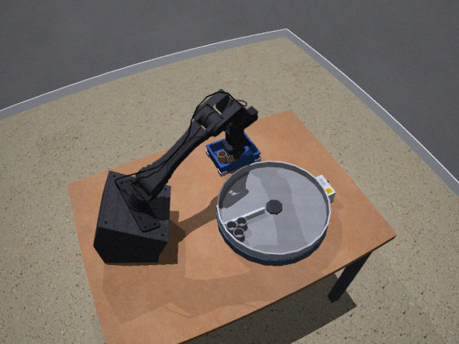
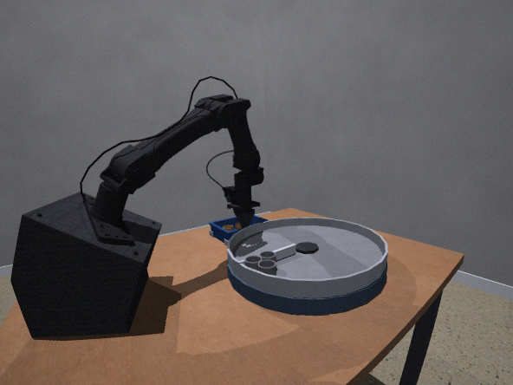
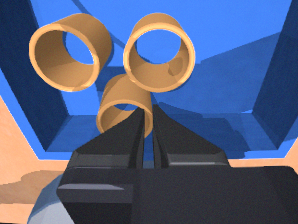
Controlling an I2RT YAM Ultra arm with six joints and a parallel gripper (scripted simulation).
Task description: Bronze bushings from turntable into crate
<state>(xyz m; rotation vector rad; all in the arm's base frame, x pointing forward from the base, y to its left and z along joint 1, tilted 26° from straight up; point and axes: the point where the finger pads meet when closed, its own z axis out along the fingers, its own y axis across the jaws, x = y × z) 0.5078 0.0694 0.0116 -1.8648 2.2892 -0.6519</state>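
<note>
The blue crate is 40 mm to the left of my hand, 20 mm ahead of it and 10 mm below it. Round my hand: grey turntable (290 mm to the right, 60 mm behind, 10 mm above).
</note>
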